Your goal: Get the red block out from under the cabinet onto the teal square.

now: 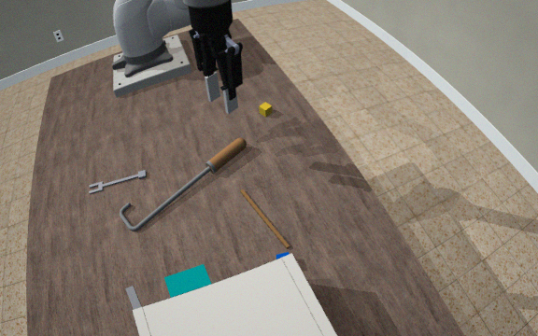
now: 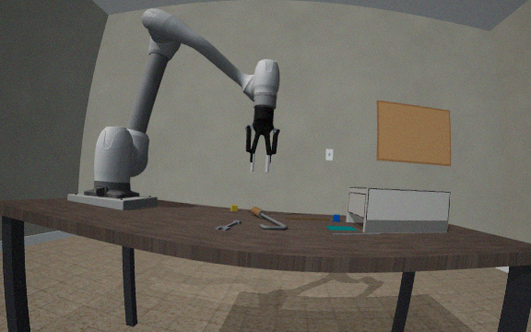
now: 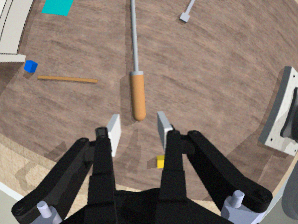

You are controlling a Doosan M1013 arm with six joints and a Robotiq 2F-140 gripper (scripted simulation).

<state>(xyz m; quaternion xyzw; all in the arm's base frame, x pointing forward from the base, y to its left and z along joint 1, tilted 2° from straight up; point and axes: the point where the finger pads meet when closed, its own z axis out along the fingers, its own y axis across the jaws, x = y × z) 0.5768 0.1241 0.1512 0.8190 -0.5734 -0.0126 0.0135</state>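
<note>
The hook tool is 190 mm below my hand, 140 mm to the right of it and 20 mm ahead of it. Also, from my hand: yellow block 190 mm below, 140 mm to the left, 110 mm behind; then blue block 310 mm ahead, 190 mm below, 10 mm to the right; then thin wooden stick 200 mm below, 190 mm ahead.
</note>
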